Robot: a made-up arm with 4 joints.
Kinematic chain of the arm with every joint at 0, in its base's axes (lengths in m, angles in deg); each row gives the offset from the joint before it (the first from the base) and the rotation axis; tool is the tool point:
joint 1: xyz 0 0 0.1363 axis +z
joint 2: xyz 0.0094 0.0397 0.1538 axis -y
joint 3: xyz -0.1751 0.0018 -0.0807 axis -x
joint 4: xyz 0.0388 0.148 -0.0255 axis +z
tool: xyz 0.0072 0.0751 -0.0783
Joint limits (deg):
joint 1: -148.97..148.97
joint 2: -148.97..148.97
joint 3: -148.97..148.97
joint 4: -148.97..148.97
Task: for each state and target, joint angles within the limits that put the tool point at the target. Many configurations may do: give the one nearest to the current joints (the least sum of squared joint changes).
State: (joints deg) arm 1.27 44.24 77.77 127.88
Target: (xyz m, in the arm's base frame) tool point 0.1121 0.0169 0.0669
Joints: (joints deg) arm 49.74 69.01 98.94 148.97
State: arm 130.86 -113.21 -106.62 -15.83
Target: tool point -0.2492 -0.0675 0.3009
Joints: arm 147.70 -132.84 -77.68 -6.82
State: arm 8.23 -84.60 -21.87 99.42
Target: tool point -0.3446 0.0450 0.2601
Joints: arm 25.31 -41.31 13.21 74.65
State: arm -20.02 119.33 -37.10 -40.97
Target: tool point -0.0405 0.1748 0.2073
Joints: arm -5.55 101.60 -81.72 -59.91
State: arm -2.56 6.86 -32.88 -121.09
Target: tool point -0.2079 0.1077 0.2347
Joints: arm 33.00 -38.79 -24.25 -97.56
